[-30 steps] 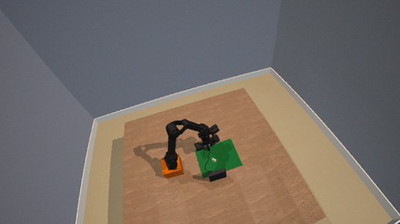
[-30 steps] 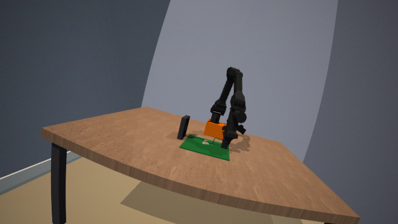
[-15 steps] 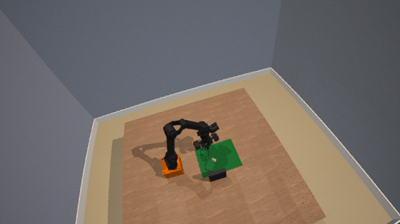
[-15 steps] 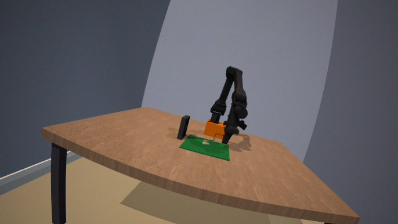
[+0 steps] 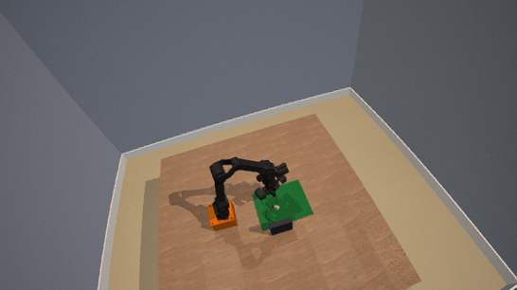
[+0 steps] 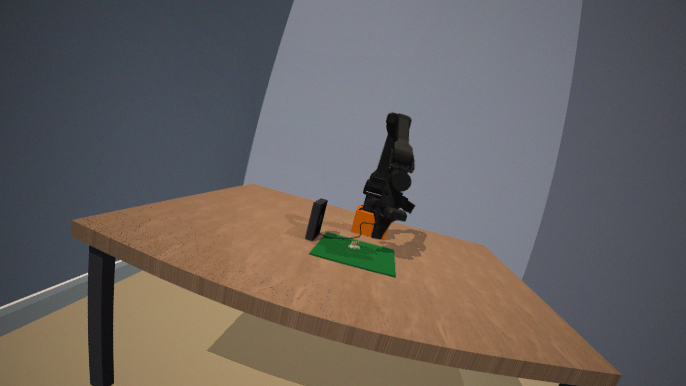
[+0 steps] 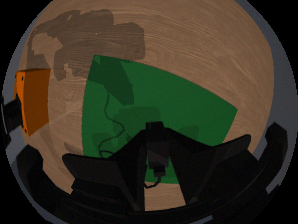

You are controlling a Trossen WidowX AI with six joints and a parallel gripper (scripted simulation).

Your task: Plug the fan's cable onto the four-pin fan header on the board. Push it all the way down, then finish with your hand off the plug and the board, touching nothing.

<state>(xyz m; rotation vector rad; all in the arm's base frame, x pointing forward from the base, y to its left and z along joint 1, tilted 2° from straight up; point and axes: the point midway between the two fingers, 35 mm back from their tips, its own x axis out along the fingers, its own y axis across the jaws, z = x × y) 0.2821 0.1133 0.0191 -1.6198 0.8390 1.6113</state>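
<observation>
My gripper tip is now 7 cm to the left of the header, 6 cm above it and 1 cm short of it. Round my gripper tip: black plug (1 cm to the right, 1 cm above); then green board (8 cm below, 5 cm to the right, 5 cm ahead); then fan (20 cm to the right, 3 cm ahead, 1 cm below).
</observation>
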